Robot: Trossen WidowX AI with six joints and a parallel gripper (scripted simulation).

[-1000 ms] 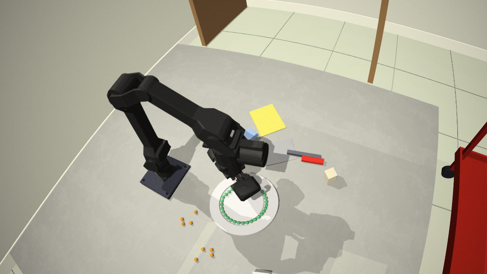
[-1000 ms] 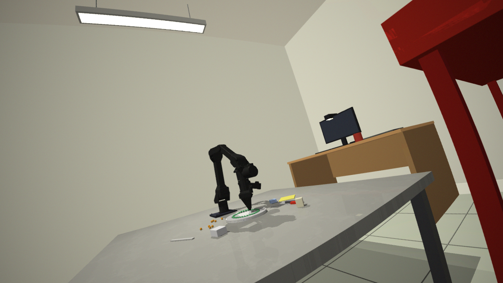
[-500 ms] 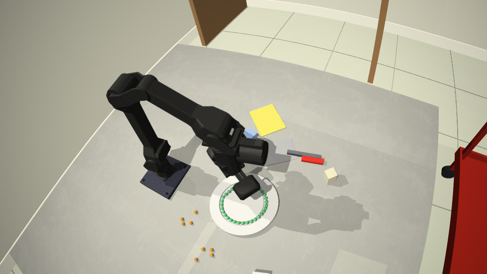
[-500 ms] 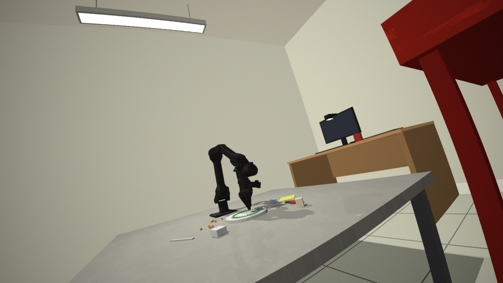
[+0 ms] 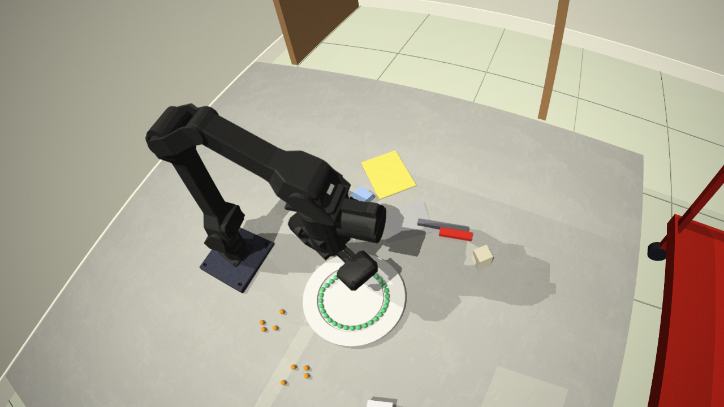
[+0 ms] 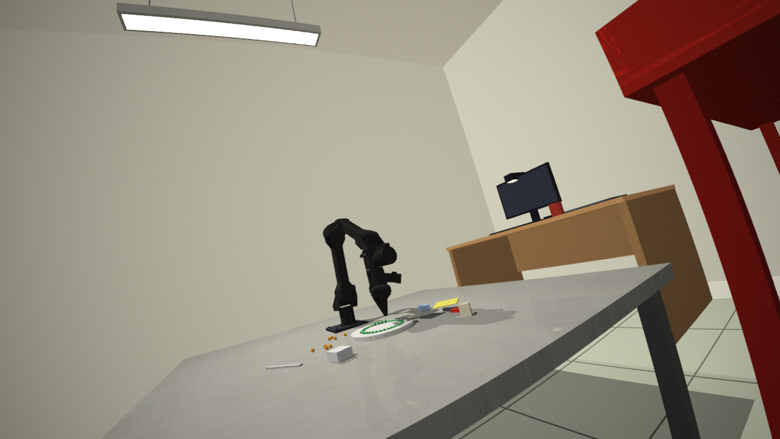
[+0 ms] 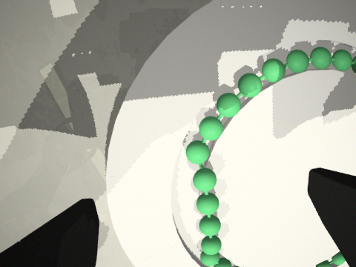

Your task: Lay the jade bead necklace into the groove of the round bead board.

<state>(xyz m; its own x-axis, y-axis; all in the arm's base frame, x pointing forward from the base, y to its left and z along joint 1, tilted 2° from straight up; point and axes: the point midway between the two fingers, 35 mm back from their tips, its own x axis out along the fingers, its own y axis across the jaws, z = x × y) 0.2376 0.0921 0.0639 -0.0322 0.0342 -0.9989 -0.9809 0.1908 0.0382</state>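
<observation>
Right now my gripper tip is 5 cm short of the inner disc, 3 cm to the left of it and 3 cm above it. Also, from my gripper tip: blue cube 8 cm behind, 17 cm to the left, 3 cm below; grey sheet 4 cm ahead, 17 cm to the left, 4 cm below; bead board 5 cm ahead, 3 cm to the right, 4 cm below.
</observation>
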